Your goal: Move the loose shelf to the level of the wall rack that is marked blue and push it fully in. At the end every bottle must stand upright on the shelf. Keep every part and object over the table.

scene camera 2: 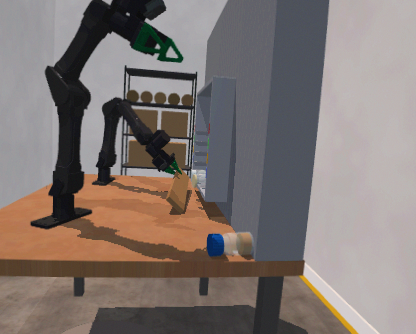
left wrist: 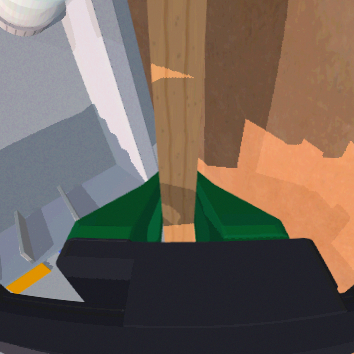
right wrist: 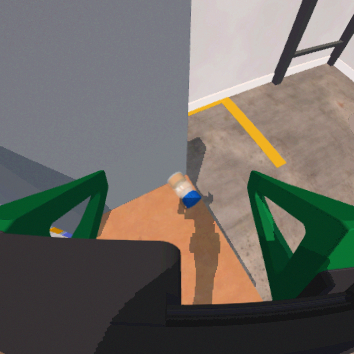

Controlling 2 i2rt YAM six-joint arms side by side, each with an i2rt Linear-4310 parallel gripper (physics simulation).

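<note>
The loose wooden shelf [scene camera 2: 178, 195] [left wrist: 177, 115] is tilted over the table beside the rack. My left gripper [scene camera 2: 177, 171] [left wrist: 177, 177] is shut on one end of it. The grey wall rack [scene camera 2: 221, 145] has coloured level marks; a blue mark [right wrist: 67, 235] shows in the right wrist view. A white-capped bottle [left wrist: 30, 11] stands in the rack's bottom; pale bottles [scene camera 2: 201, 177] also show there, partly hidden. A blue-capped bottle [scene camera 2: 231, 244] [right wrist: 184, 190] lies on its side on the table, away from the shelf. My right gripper [scene camera 2: 177, 57] [right wrist: 177, 178] is open and empty, high above the table.
The table [scene camera 2: 125, 245] ends close beyond the lying bottle. A tall grey panel [scene camera 2: 290, 130] [right wrist: 95, 85] rises behind the rack and beside that bottle. A black storage unit [scene camera 2: 160, 74] with boxes and round items stands behind the table.
</note>
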